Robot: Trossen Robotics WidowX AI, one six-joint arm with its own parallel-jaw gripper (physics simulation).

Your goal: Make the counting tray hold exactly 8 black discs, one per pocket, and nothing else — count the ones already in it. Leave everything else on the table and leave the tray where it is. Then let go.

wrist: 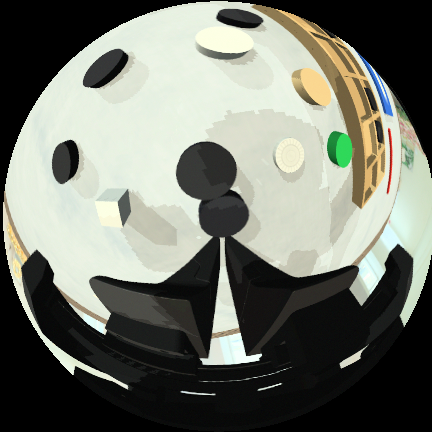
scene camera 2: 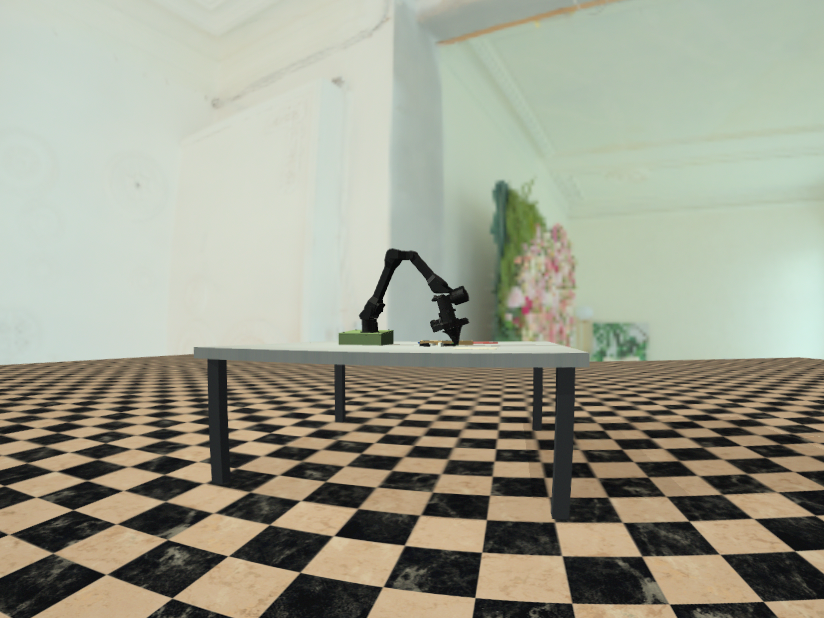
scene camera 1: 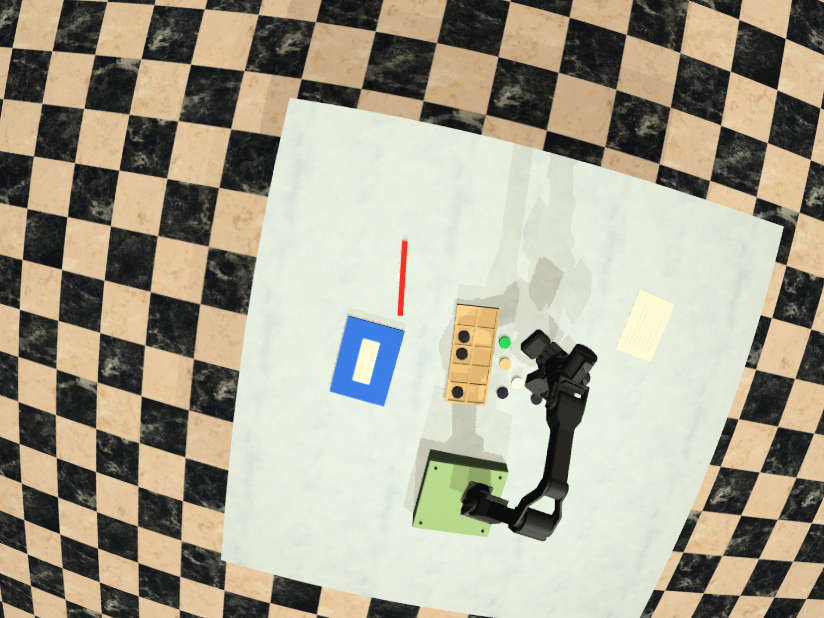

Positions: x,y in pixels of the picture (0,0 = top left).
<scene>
My gripper shows in the wrist view (221,241), in scene camera 2 (456,344) and in scene camera 1 (552,344).
</scene>
